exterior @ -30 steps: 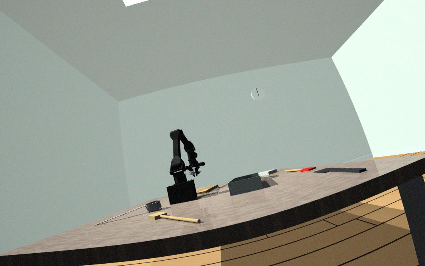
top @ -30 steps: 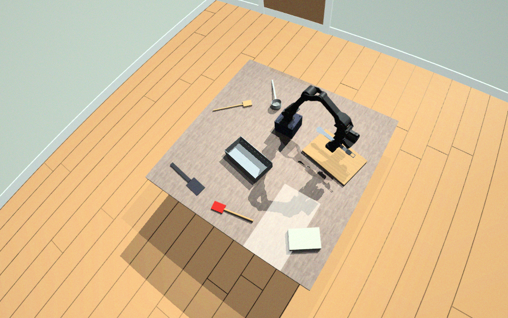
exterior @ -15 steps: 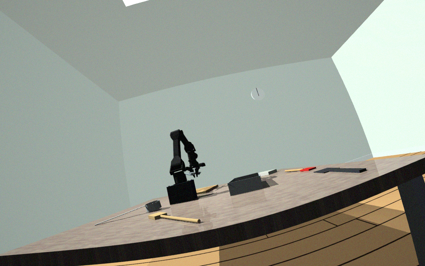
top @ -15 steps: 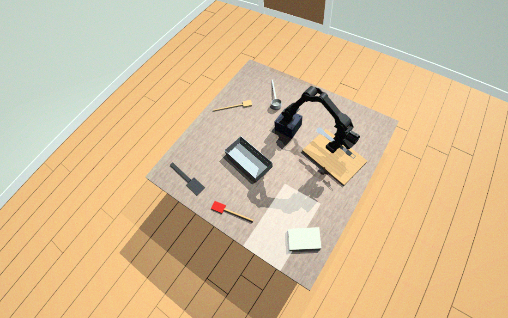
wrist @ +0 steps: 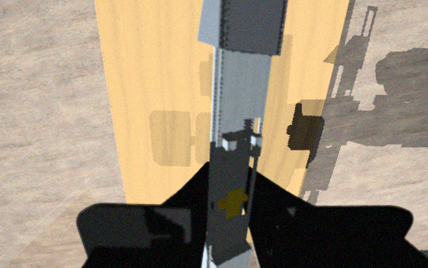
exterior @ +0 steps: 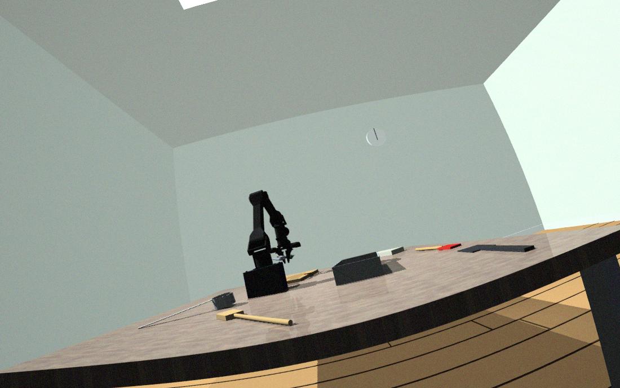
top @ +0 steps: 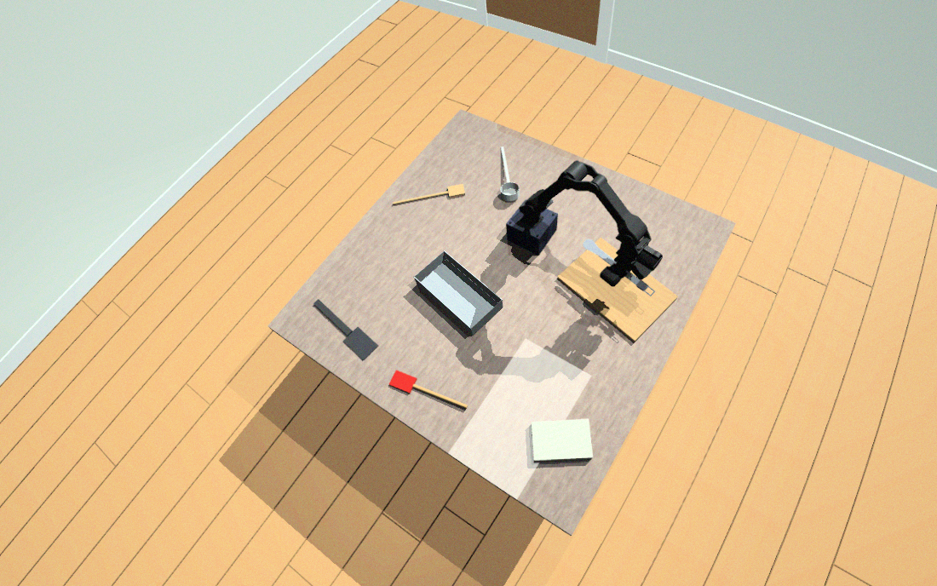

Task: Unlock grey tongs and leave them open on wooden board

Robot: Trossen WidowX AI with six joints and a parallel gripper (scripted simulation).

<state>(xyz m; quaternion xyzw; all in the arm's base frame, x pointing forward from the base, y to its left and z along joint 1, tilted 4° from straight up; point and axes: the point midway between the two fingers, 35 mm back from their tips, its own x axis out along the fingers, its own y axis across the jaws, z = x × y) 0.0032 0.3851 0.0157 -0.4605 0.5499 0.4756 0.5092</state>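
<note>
My gripper tip is 90 mm above the wooden board. Also, from my gripper tip: yellow lock piece: 40 mm above; then pale block: 560 mm ahead, 170 mm to the left, 80 mm below; then grey roasting tin: 430 mm to the right, 370 mm ahead, 60 mm below.
</note>
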